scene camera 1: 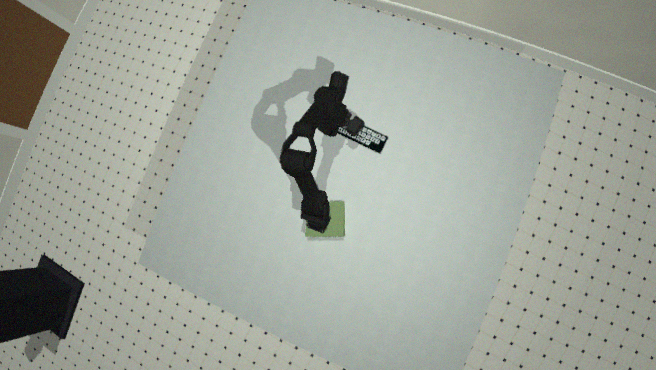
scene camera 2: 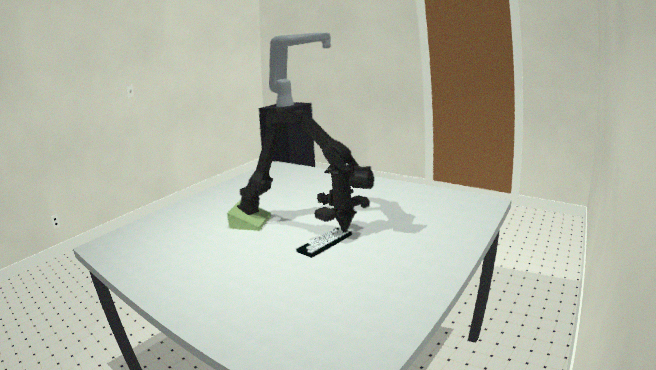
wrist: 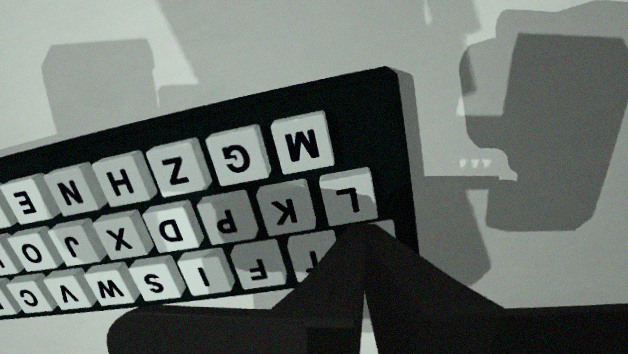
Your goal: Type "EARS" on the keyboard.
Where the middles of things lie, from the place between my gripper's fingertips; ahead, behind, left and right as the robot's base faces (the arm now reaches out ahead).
Now: the black keyboard (wrist: 363, 109) 80 mm to the right of my hand and 20 mm behind it.
